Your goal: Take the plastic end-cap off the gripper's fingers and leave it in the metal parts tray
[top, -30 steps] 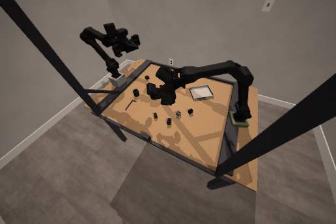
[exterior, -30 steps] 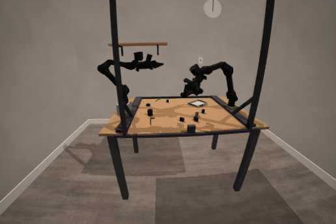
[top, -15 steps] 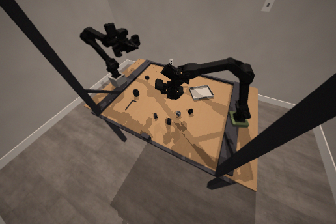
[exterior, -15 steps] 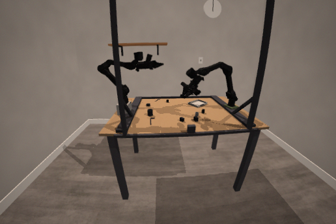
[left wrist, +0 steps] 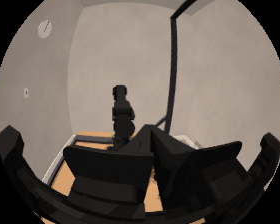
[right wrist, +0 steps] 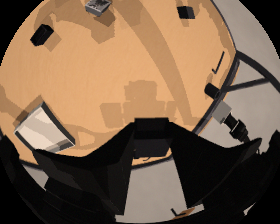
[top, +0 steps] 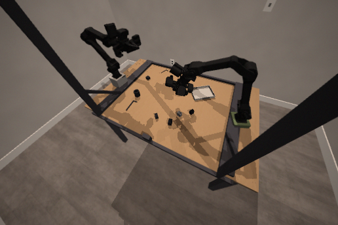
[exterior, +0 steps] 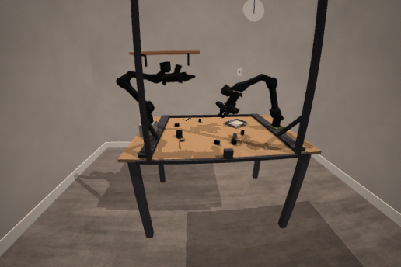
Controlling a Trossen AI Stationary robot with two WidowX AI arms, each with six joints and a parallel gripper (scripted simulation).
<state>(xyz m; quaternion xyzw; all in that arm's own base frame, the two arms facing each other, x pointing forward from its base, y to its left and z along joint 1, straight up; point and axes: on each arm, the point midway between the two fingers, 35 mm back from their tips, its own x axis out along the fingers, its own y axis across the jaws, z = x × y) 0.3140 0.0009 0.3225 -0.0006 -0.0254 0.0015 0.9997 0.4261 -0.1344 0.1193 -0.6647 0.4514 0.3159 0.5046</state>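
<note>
Now: right hand 2 cm to the right of the plastic end-cap, 2 cm short of it and 2 cm above it. From my right hand the other things lie so: metal parts tray (17 cm ahead, 16 cm to the right, 15 cm below); then cylinder (33 cm to the left, 13 cm below, 5 cm behind).
</note>
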